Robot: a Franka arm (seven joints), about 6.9 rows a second.
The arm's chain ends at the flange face. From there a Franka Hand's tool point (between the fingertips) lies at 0.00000 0.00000 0.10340 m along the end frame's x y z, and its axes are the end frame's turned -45 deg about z.
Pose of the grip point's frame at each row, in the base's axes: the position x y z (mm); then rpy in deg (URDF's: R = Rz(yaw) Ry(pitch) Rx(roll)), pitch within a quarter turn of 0, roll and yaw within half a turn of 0:
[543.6 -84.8 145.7 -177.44 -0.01 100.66]
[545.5 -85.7 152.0 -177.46 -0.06 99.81]
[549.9 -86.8 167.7 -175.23 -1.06 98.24]
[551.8 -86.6 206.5 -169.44 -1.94 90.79]
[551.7 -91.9 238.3 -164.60 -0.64 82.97]
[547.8 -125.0 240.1 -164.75 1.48 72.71]
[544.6 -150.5 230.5 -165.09 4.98 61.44]
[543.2 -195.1 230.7 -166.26 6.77 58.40]
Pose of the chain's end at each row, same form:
[548.1 -84.0 249.0 -178.18 1.80 55.69]
[550.0 -85.0 255.3 -178.16 1.75 54.84]
[558.7 -87.5 270.7 -175.87 2.62 53.38]
[570.8 -89.8 308.1 -171.12 6.06 46.44]
[578.8 -96.4 338.0 -168.53 10.36 39.10]
[574.5 -130.6 339.8 -170.14 11.78 28.53]
[572.1 -155.6 330.0 -172.90 14.04 16.66]
[570.3 -197.9 330.4 -175.06 14.49 13.21]

